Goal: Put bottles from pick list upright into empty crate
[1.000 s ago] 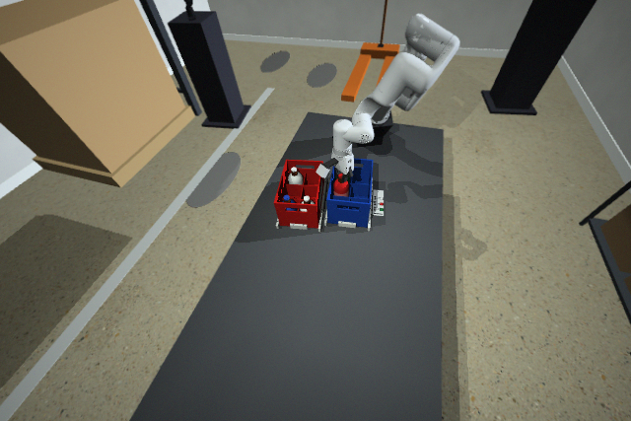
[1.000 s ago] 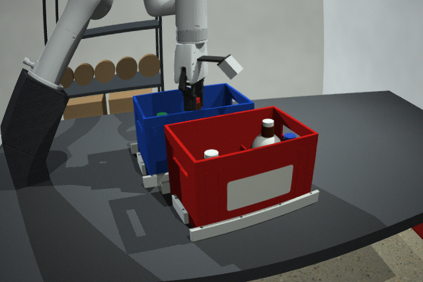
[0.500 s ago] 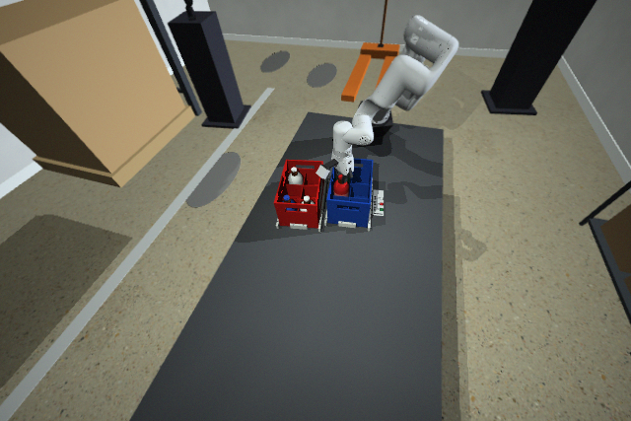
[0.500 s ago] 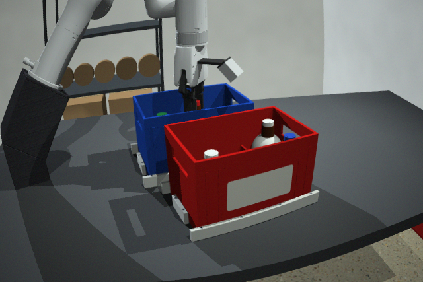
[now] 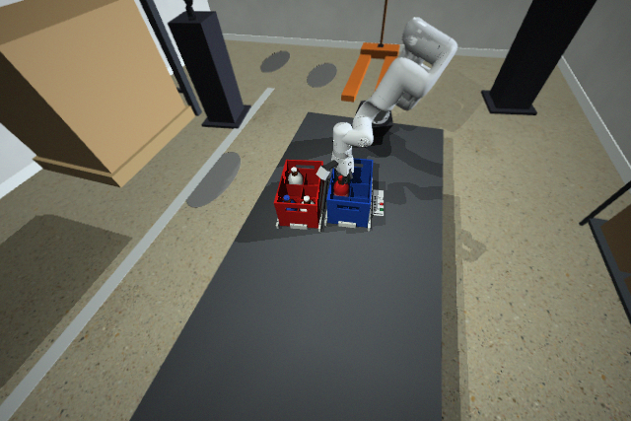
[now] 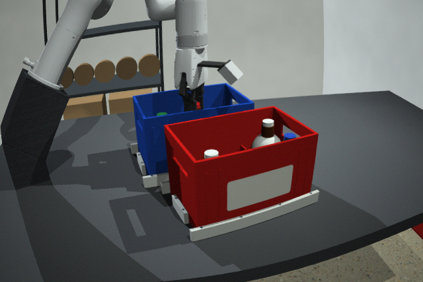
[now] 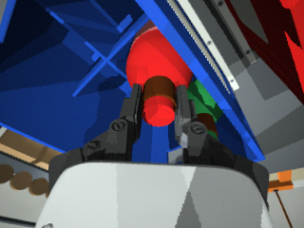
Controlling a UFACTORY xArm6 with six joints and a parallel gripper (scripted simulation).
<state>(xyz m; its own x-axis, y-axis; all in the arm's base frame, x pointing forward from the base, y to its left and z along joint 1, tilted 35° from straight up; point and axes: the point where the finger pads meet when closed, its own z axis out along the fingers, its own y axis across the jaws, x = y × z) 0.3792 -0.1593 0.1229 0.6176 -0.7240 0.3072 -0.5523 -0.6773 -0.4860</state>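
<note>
My gripper is now 130 mm short of the white-capped bottle, 140 mm to the left of it and 80 mm above it. Also, from my hand: red-capped bottle (70 mm below); blue crate (40 mm to the left, 90 mm below); green-capped bottle (80 mm behind, 80 mm below).
</note>
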